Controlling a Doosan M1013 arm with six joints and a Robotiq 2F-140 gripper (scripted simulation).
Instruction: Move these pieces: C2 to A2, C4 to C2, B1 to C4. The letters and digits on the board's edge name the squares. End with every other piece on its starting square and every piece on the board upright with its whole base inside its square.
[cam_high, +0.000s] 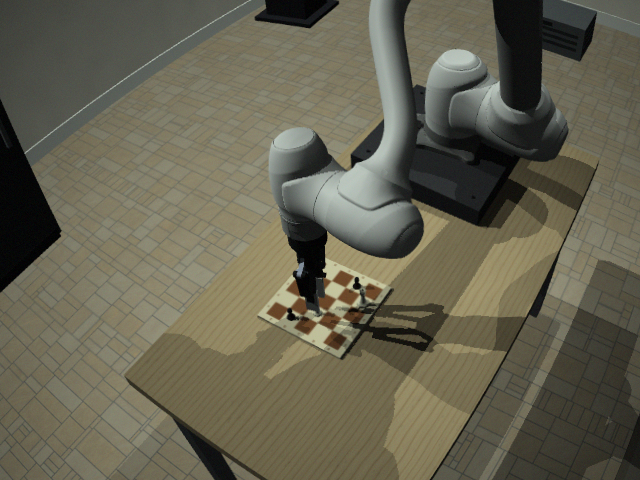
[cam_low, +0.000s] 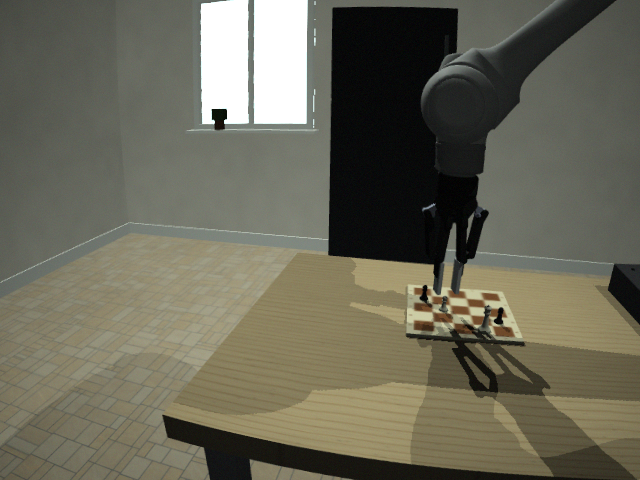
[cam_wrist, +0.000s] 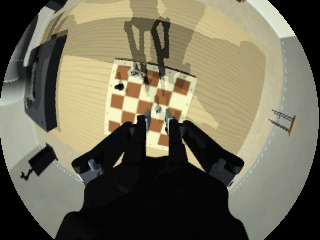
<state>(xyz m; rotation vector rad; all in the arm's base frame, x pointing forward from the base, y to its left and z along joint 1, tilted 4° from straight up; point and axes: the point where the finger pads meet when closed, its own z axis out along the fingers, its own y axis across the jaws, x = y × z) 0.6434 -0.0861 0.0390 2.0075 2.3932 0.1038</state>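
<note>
The small white piece is 60 mm below my hand. From my hand the other things lie so: tall white piece 70 mm behind, 80 mm to the left, 50 mm below; then small chessboard 40 mm behind, 80 mm below.
</note>
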